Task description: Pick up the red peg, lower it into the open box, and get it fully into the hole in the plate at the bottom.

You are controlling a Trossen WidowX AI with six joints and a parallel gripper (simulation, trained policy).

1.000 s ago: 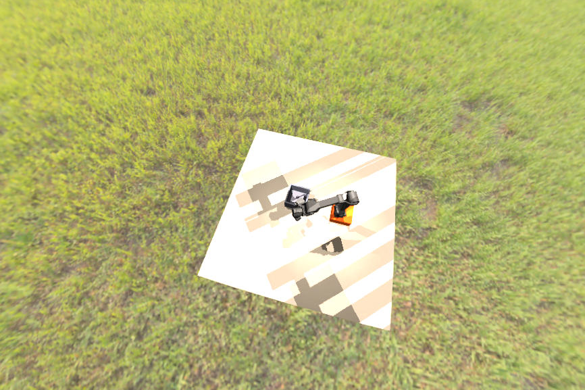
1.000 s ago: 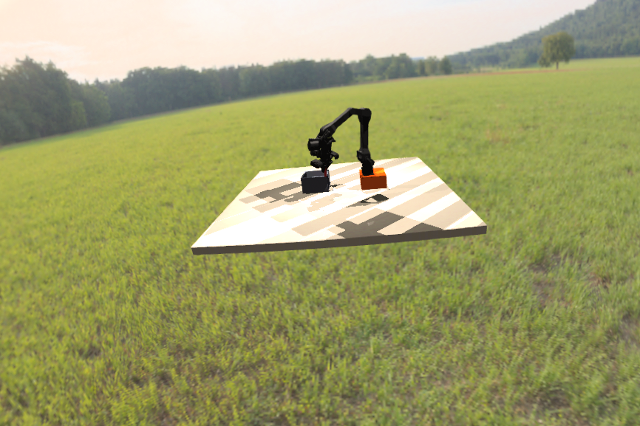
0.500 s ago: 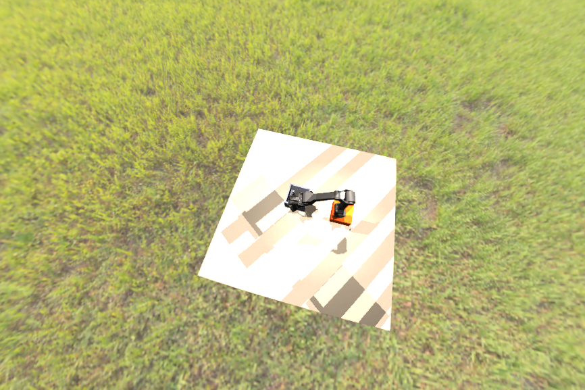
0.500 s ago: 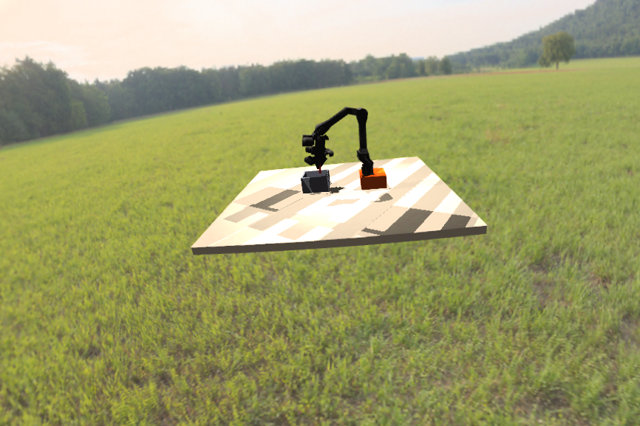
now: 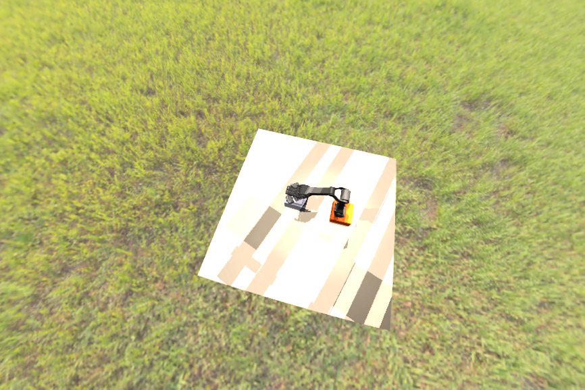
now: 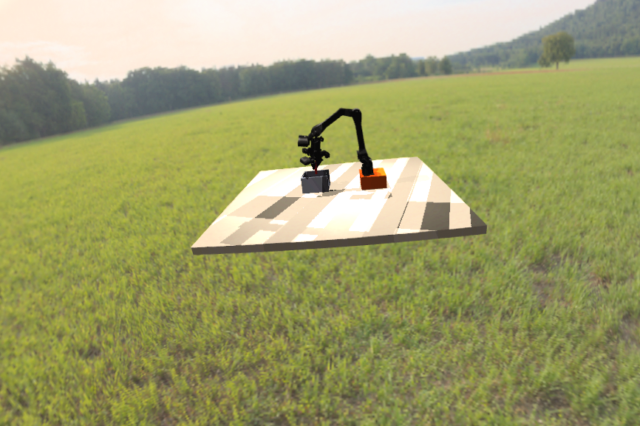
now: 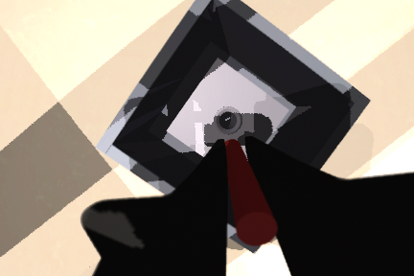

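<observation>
My gripper tip is 1 cm past the red peg, 1 cm to the right of it and 1 cm below it. From my gripper tip the other things lie so: dark box: 1 cm to the right, 10 cm below.
</observation>
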